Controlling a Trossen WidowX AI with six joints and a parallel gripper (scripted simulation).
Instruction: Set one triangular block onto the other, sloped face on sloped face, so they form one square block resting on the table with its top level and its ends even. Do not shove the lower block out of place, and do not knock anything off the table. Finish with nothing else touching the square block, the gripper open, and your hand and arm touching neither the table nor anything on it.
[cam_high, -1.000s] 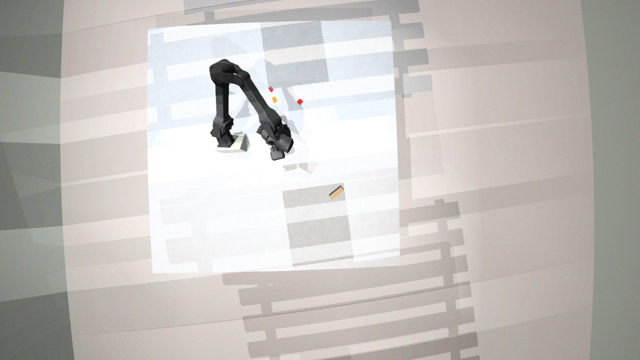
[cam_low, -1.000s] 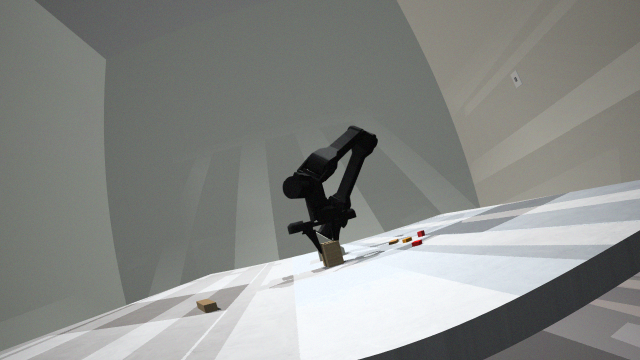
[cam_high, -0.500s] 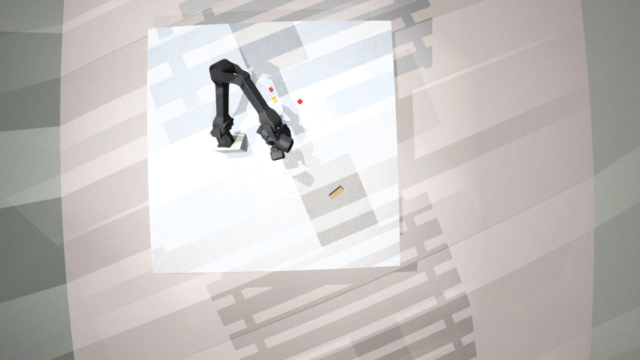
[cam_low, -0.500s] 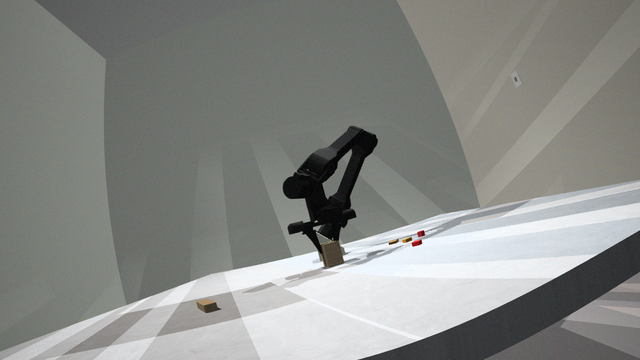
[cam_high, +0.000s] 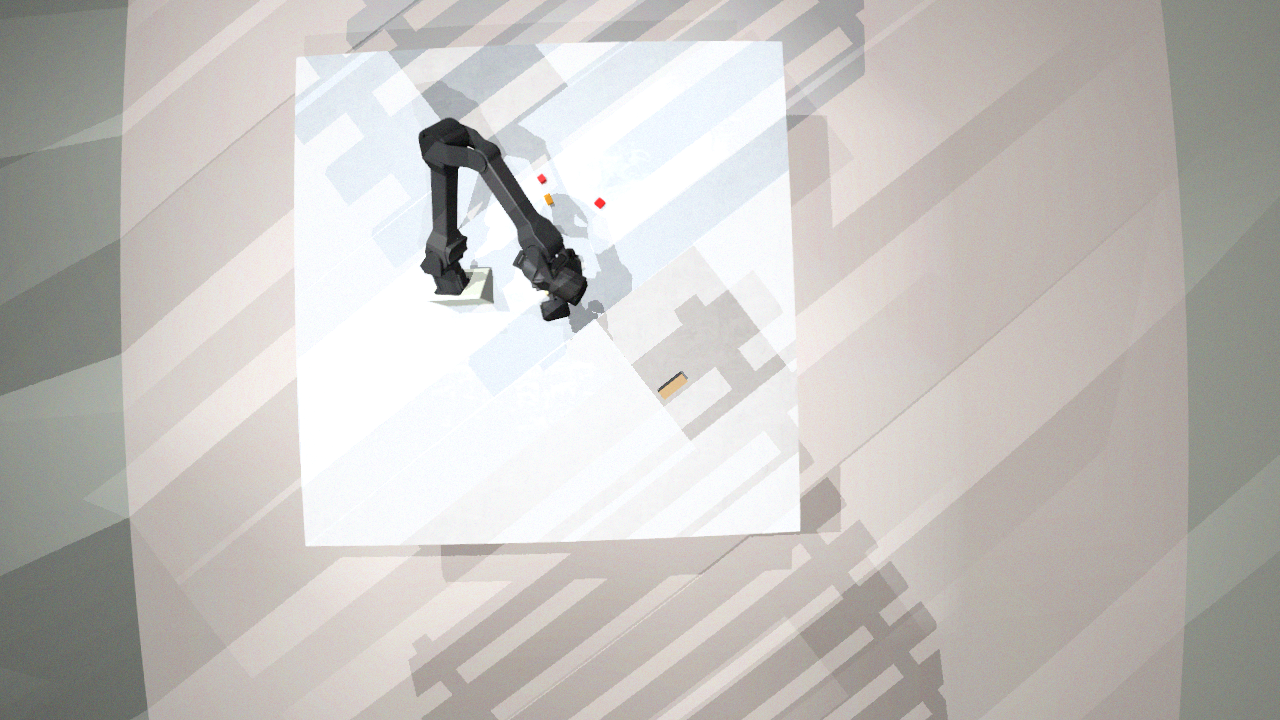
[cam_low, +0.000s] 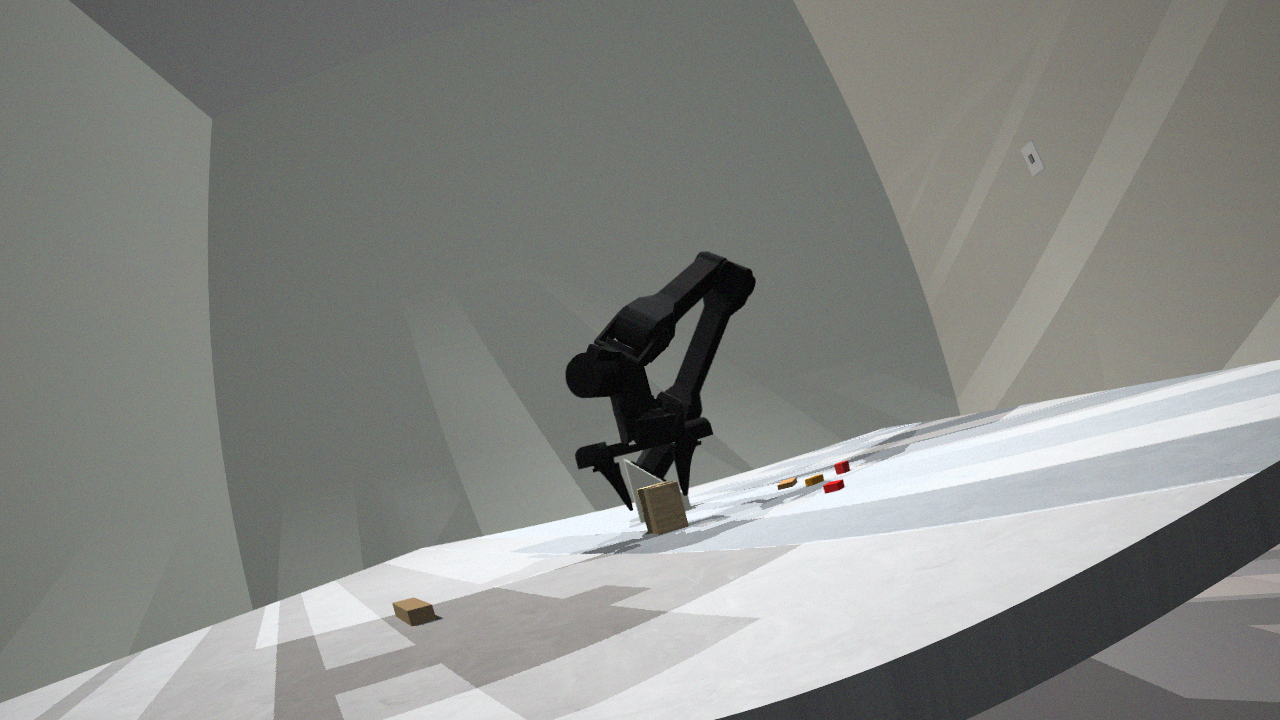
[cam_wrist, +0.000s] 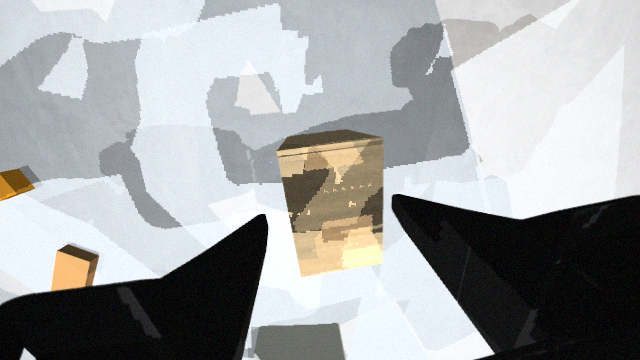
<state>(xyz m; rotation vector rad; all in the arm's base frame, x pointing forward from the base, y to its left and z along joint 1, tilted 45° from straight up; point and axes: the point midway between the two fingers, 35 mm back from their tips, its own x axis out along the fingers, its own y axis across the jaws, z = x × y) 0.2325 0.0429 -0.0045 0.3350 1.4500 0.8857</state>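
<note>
Right now the tan wooden triangular block is 10 mm behind my gripper tip and 10 mm above it. From my gripper tip the other things lie so: orange piece: 220 mm to the left, 40 mm behind, 30 mm below; then low tan block: 320 mm ahead, 230 mm to the right, 30 mm below.
</note>
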